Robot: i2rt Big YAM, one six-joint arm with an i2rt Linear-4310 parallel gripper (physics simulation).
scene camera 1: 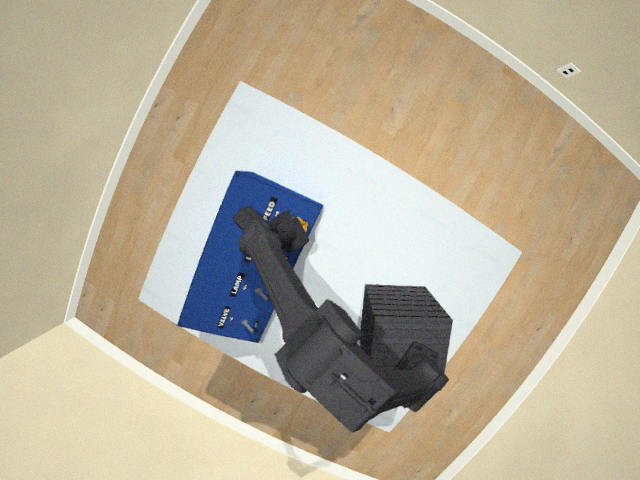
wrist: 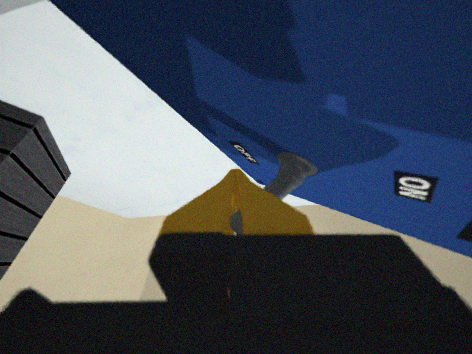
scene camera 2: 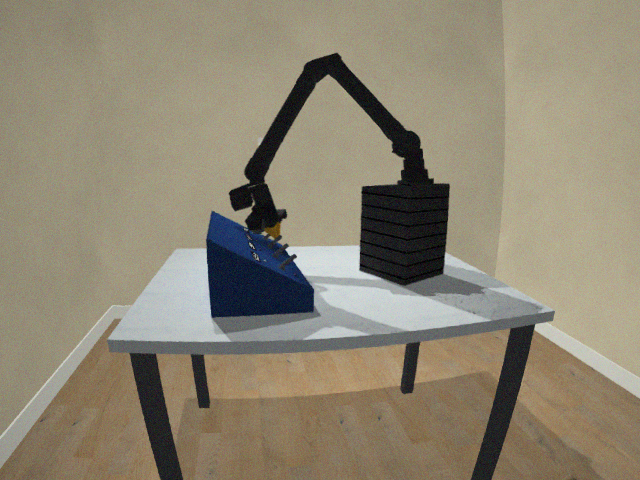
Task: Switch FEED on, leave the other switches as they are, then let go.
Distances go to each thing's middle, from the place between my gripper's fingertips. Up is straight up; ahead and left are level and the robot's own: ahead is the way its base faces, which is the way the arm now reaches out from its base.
The blue switch panel [scene camera 1: 223, 295] lies 190 mm to the left of my hand, 100 mm ahead of it and 10 mm below it.
